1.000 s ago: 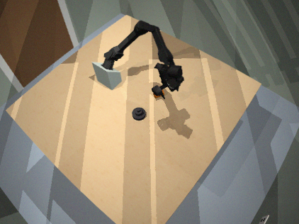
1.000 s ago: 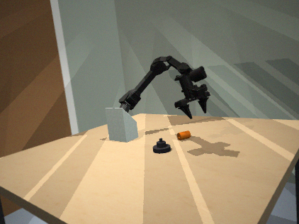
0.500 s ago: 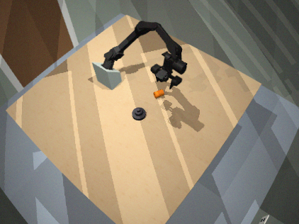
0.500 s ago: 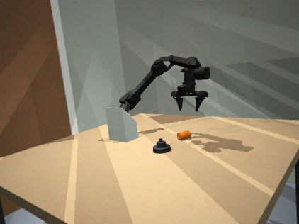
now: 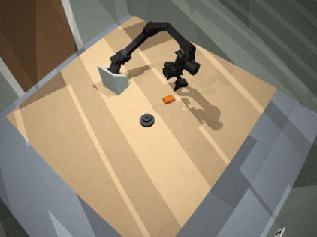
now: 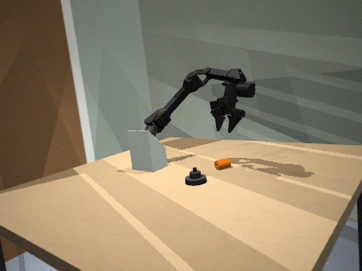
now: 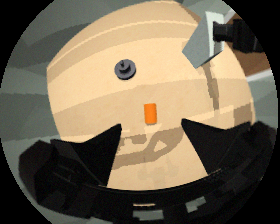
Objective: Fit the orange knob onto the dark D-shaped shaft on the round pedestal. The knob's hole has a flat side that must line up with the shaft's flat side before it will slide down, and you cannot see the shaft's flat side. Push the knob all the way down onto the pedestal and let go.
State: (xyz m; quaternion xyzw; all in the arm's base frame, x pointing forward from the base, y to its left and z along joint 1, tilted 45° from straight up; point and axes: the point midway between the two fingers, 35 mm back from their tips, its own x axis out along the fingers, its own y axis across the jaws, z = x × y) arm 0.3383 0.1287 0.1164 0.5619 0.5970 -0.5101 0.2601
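Now: the orange knob 140 mm below my gripper tip, 10 mm to the right of it and 10 mm behind it. Also, from my gripper tip: dark round pedestal (200 mm to the right, 130 mm below).
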